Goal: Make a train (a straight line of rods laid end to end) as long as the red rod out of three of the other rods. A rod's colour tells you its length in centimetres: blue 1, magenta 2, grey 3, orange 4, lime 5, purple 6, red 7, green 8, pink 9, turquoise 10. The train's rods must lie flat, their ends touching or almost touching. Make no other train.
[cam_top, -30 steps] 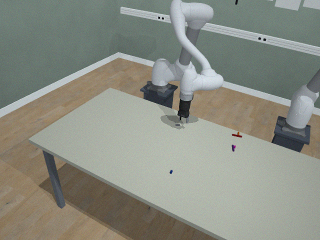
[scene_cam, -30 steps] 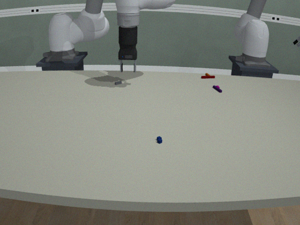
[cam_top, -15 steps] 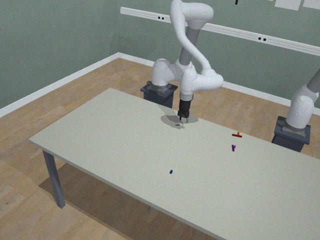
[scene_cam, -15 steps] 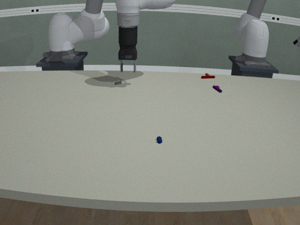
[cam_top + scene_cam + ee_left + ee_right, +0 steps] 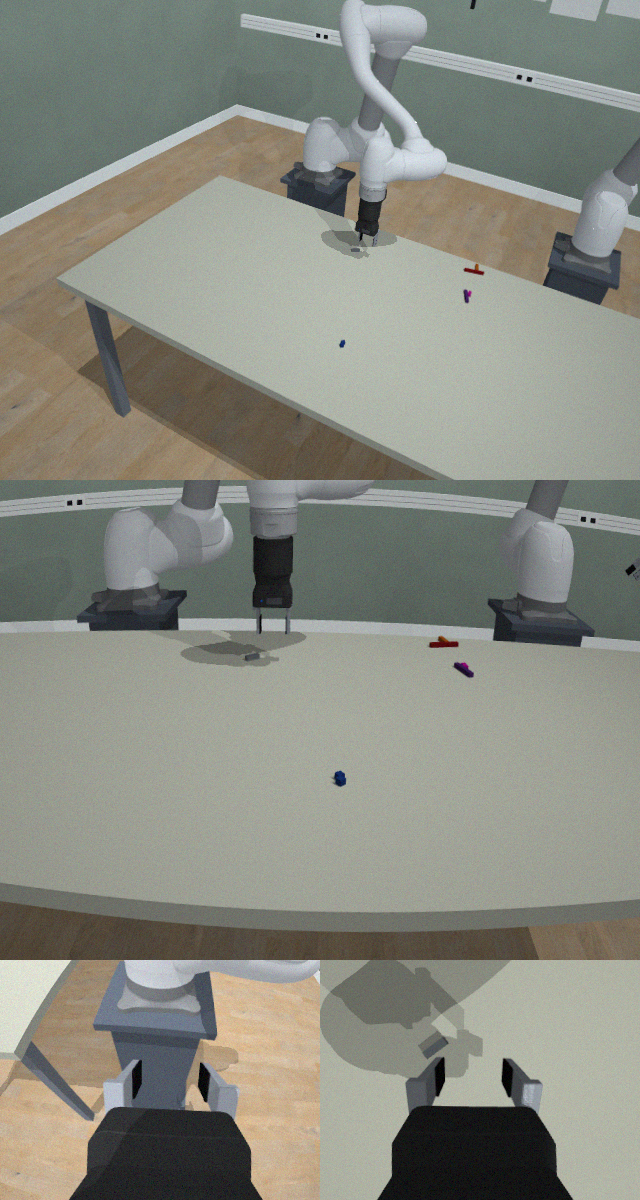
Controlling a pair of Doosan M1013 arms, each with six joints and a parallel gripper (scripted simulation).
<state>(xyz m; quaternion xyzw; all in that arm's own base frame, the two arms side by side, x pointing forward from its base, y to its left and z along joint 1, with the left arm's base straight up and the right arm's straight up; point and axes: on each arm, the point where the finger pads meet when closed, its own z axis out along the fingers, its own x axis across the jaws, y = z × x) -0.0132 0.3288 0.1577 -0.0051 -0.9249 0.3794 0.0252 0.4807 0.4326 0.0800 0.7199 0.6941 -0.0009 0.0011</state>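
Observation:
The red rod lies 12 cm behind my right hand, 38 cm to the left of it and 8 cm below it. Also, from my right hand: grey rod (1 cm behind, 4 cm to the right, 8 cm below); then purple rod (3 cm ahead, 39 cm to the left, 8 cm below); then magenta rod (1 cm ahead, 40 cm to the left, 8 cm below).

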